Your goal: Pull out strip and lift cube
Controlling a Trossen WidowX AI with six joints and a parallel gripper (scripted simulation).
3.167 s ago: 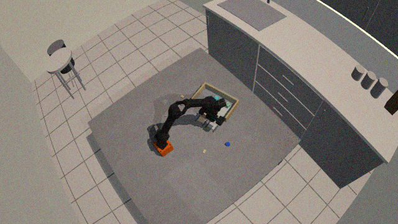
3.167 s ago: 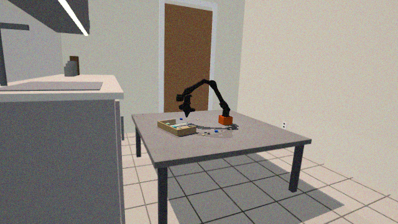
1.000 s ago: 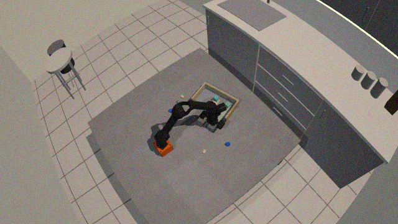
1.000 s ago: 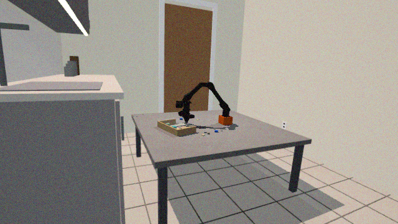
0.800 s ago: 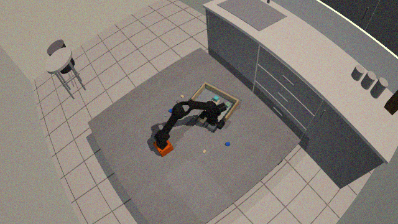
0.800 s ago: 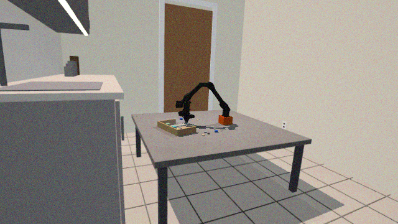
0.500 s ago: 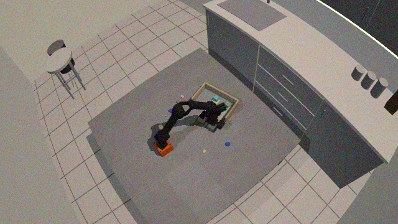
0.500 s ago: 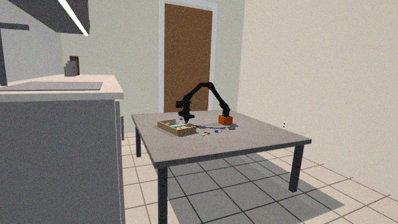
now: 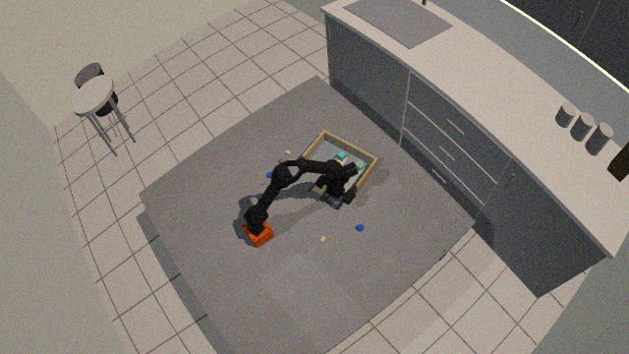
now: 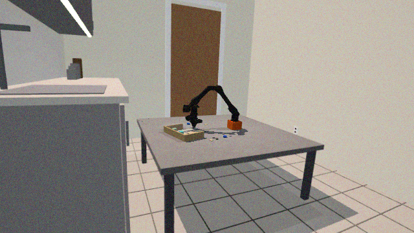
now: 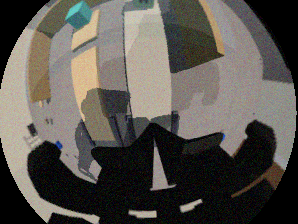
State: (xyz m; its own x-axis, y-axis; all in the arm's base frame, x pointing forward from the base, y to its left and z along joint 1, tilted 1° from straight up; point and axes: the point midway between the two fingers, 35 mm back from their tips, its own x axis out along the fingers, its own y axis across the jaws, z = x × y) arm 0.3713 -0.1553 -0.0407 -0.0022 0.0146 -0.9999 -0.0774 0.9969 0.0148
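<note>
Right now the white strip is 100 mm ahead of my gripper tip and 10 mm to the left of it. Round my gripper tip: labelled cube: 210 mm ahead, 10 mm to the left, 20 mm above.
</note>
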